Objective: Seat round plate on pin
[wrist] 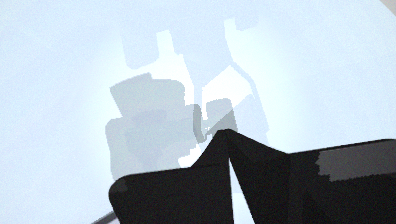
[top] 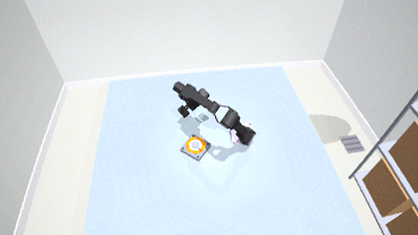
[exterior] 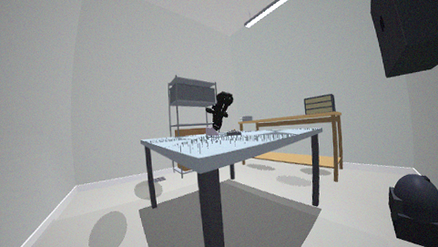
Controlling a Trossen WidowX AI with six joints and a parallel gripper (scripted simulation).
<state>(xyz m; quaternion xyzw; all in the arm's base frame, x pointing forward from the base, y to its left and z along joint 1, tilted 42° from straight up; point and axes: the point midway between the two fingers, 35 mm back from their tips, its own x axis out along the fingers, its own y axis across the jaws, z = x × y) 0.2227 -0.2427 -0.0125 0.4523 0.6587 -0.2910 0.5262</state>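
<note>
Right now the grey square base is 5 cm ahead of my gripper tip, 19 cm to the left of it and 10 cm below it.
</note>
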